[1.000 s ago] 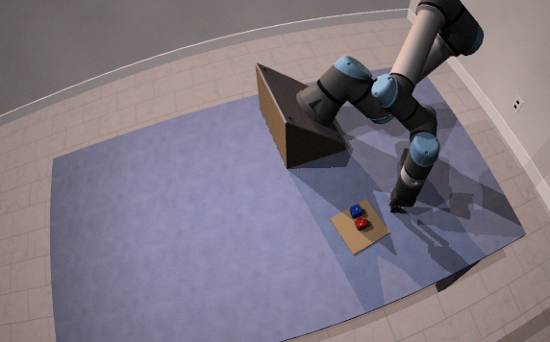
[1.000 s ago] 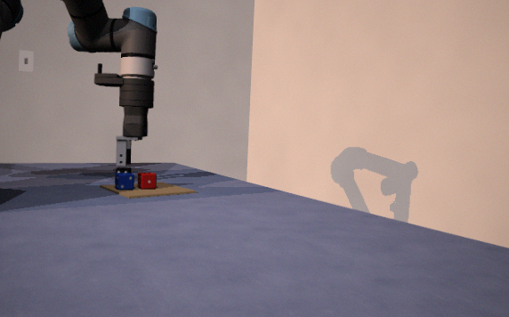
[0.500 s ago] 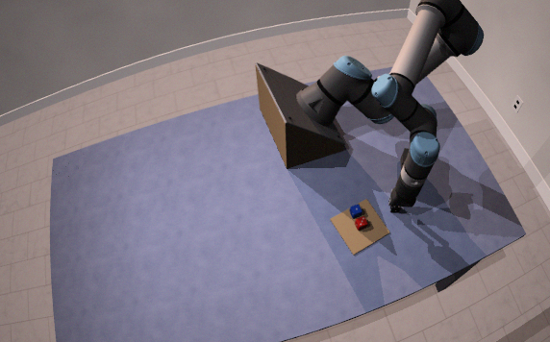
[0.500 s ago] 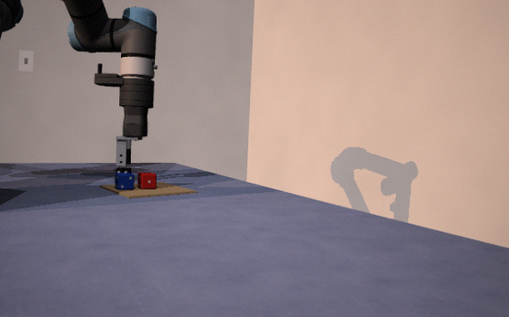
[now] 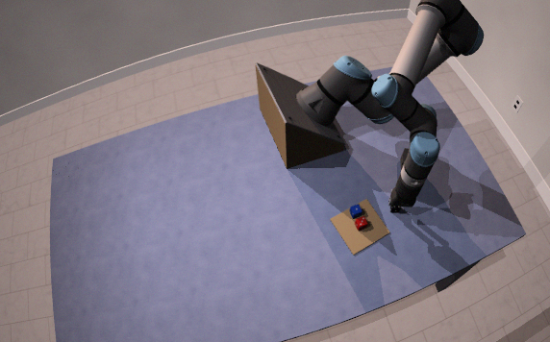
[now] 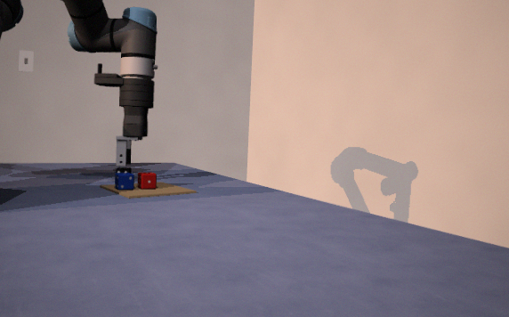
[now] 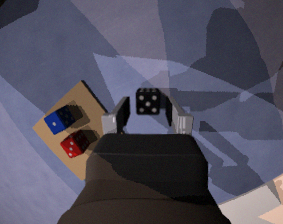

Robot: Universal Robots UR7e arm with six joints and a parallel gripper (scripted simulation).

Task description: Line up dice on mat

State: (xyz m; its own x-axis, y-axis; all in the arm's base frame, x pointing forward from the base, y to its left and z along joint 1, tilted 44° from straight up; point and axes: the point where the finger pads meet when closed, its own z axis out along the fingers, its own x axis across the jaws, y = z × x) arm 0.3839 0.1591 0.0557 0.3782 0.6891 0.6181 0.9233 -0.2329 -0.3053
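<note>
The black die is 4 cm below my hand. The rest, counted from my hand: red die (2 cm ahead, 13 cm to the right, 4 cm below); blue die (2 cm behind, 13 cm to the right, 4 cm below); tan mat (2 cm ahead, 13 cm to the right, 5 cm below).
</note>
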